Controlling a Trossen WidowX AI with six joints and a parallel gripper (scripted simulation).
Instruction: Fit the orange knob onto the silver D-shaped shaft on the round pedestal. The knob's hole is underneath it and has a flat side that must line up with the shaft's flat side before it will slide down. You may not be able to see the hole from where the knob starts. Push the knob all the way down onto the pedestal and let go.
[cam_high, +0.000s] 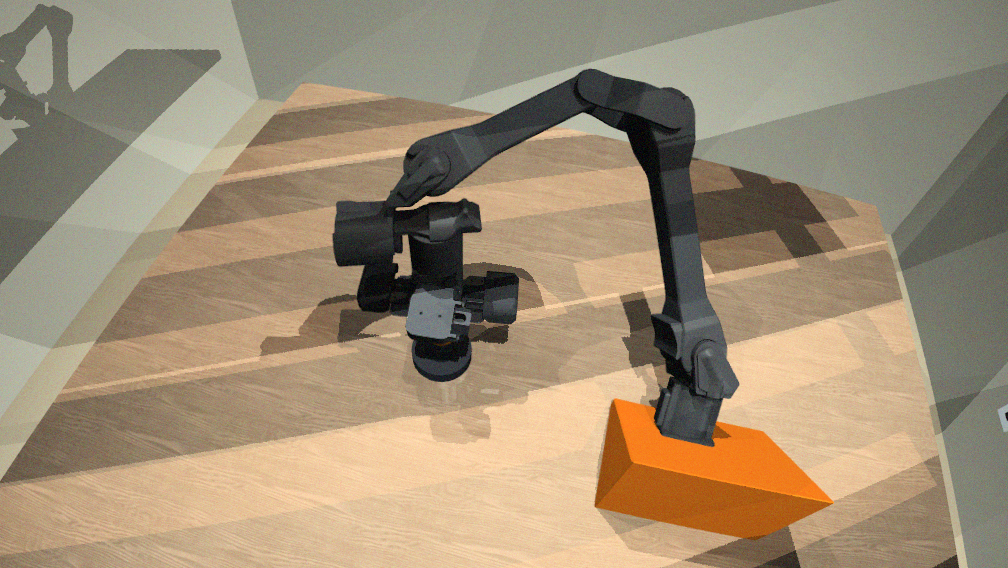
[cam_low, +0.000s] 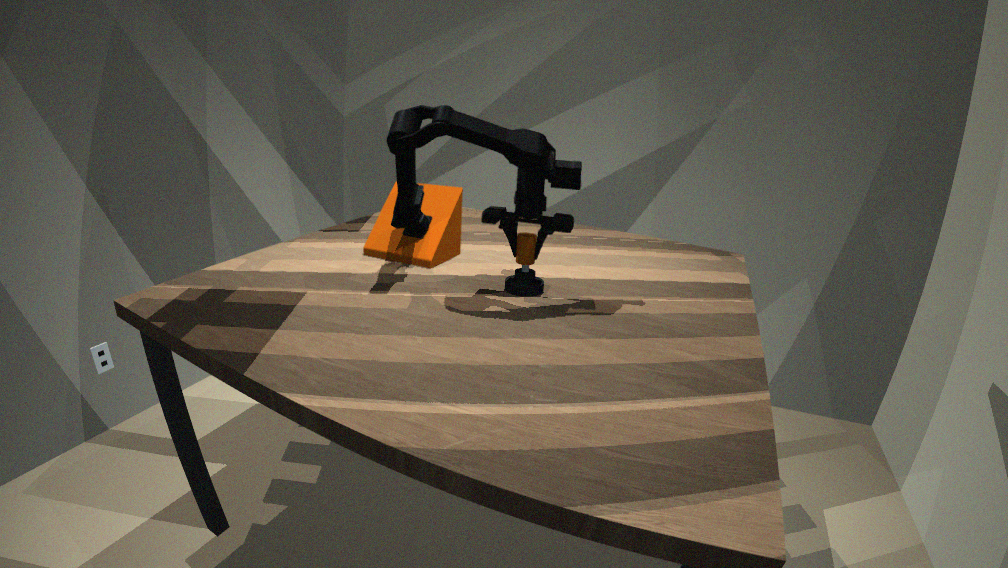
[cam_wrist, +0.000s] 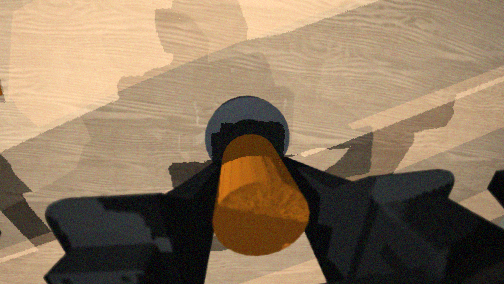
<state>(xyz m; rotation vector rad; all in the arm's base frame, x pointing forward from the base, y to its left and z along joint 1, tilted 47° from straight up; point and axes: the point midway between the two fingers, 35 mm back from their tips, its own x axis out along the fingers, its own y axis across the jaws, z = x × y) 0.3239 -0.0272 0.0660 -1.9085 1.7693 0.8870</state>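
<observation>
Right now the orange knob is 30 mm above my gripper tip. The rest, counted from my gripper tip: round pedestal: 40 mm below.
</observation>
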